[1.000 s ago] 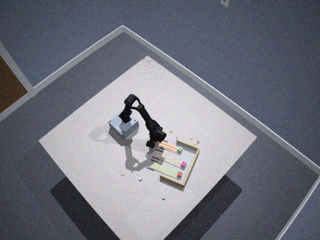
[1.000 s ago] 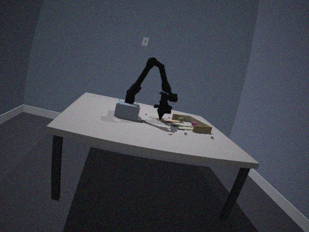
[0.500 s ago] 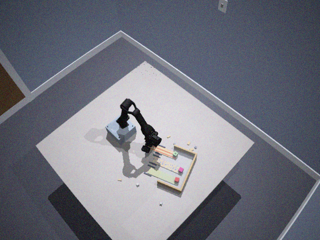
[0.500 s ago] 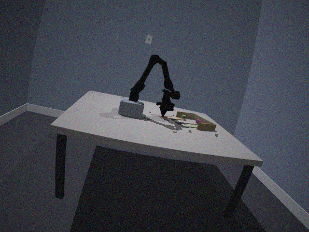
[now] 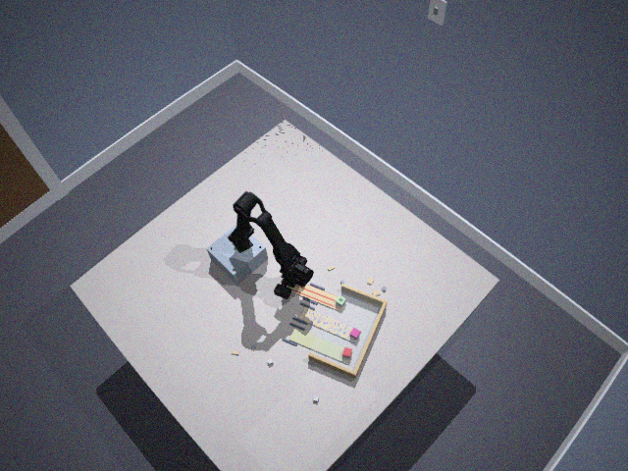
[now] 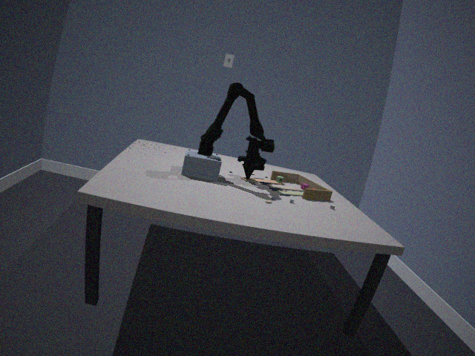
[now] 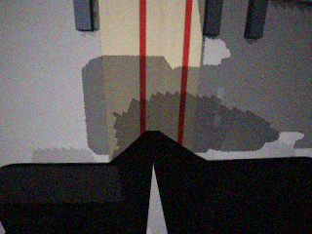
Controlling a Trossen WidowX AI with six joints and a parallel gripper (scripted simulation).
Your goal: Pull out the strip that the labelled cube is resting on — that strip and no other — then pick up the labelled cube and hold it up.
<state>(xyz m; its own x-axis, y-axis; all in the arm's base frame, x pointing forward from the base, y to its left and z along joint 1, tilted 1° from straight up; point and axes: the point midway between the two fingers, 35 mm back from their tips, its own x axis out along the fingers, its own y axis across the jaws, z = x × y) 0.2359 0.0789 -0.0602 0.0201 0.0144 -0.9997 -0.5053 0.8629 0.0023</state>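
My gripper tip is 8 cm short of the striped strip and 5 cm to the right of it.
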